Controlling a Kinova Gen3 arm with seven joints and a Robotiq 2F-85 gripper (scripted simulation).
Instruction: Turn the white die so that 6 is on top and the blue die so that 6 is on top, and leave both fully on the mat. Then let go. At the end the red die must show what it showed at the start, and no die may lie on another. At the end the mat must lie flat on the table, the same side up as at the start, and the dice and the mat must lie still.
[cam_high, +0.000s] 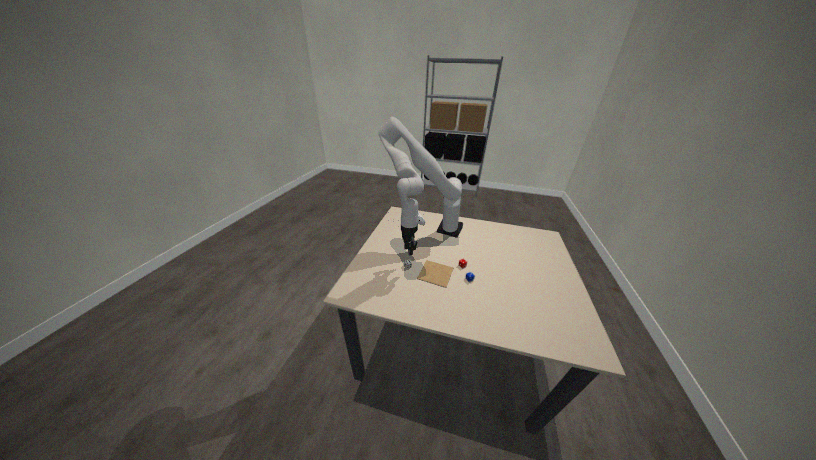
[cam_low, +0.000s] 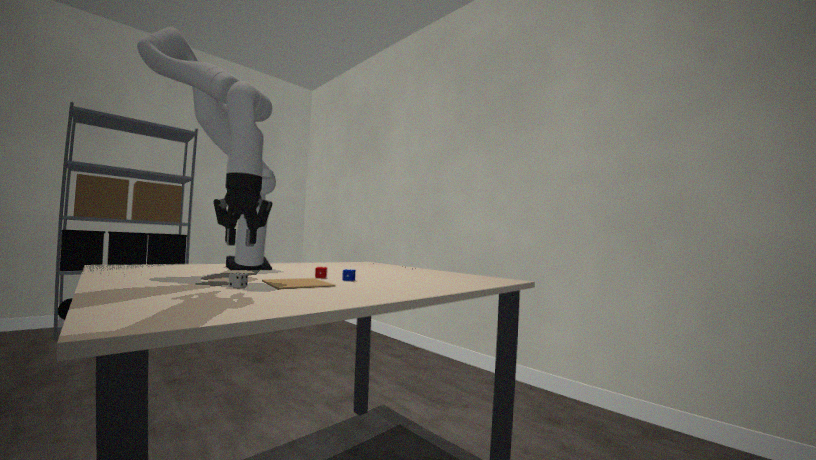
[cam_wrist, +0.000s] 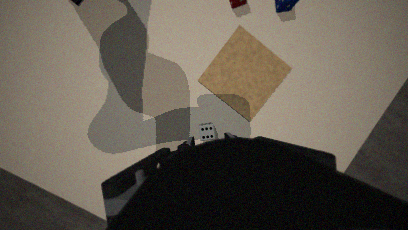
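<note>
Now: the white die 90 mm below my hand. Also, from my hand: tan mat 140 mm to the left, 110 mm below; blue die 300 mm to the left, 90 mm below, 20 mm behind; red die 250 mm to the left, 100 mm behind, 90 mm below.
</note>
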